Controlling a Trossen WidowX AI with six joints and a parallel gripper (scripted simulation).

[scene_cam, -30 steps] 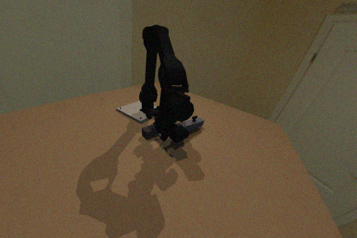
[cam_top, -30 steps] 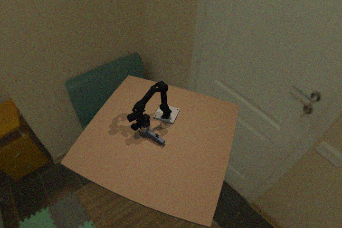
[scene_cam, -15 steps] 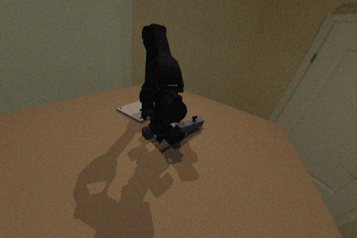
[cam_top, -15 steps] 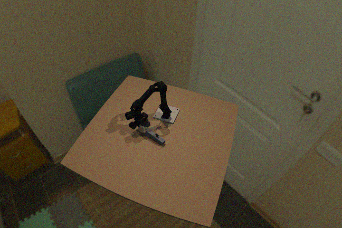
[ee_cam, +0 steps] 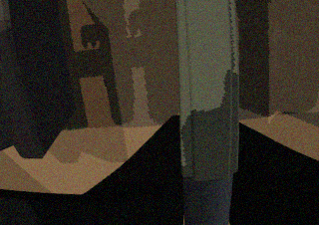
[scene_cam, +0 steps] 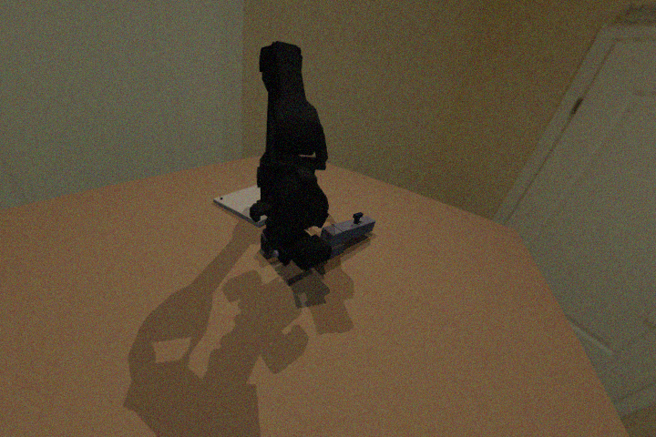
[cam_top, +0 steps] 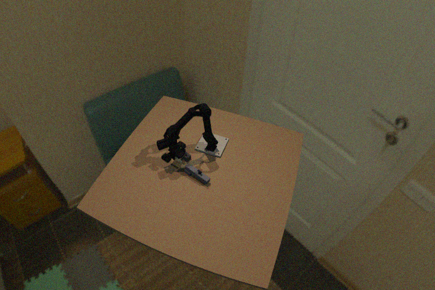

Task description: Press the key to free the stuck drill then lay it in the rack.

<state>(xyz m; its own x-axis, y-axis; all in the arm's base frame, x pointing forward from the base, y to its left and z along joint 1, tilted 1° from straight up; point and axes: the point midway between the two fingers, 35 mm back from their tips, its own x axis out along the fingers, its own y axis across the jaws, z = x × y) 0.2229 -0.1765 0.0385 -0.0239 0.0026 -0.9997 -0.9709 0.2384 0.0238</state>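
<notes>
Right now the drill is 4 cm to the left of my gripper tip, 3 cm above it and 1 cm ahead of it. Also, from my gripper tip: dark block 7 cm behind, 5 cm to the left, 1 cm below; then small dark key 22 cm to the left, 5 cm ahead, 3 cm above.
</notes>
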